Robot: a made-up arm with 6 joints. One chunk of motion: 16 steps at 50 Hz.
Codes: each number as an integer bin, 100 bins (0 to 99) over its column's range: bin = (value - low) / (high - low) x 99, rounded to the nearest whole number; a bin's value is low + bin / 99 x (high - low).
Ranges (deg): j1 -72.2..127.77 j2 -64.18..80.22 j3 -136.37..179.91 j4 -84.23..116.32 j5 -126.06..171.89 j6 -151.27..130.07
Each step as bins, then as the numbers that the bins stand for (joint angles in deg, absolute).
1 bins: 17 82 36 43 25 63
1 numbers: -37.86 55.42 -21.36 2.88 -50.82 27.76
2 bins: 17 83 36 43 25 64
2 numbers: -37.86 56.88 -21.36 2.88 -50.82 30.61
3 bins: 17 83 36 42 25 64
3 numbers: -37.86 56.88 -21.36 0.85 -50.82 30.61
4 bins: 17 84 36 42 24 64
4 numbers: -37.86 58.34 -21.36 0.85 -53.83 30.61
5 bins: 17 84 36 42 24 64
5 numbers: -37.86 58.34 -21.36 0.85 -53.83 30.61
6 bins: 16 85 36 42 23 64
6 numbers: -39.88 59.80 -21.36 0.85 -56.84 30.61
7 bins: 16 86 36 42 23 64
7 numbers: -39.88 61.26 -21.36 0.85 -56.84 30.61
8 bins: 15 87 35 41 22 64
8 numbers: -41.90 62.72 -24.55 -1.17 -59.85 30.61
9 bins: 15 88 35 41 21 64
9 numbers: -41.90 64.18 -24.55 -1.17 -62.86 30.61
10 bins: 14 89 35 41 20 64
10 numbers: -43.92 65.63 -24.55 -1.17 -65.87 30.61
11 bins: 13 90 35 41 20 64
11 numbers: -45.94 67.09 -24.55 -1.17 -65.87 30.61
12 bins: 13 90 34 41 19 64
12 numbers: -45.94 67.09 -27.75 -1.17 -68.88 30.61
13 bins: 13 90 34 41 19 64
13 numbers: -45.94 67.09 -27.75 -1.17 -68.88 30.61
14 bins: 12 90 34 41 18 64
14 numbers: -47.96 67.09 -27.75 -1.17 -71.89 30.61
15 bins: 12 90 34 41 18 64
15 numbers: -47.96 67.09 -27.75 -1.17 -71.89 30.61
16 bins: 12 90 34 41 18 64
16 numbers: -47.96 67.09 -27.75 -1.17 -71.89 30.61
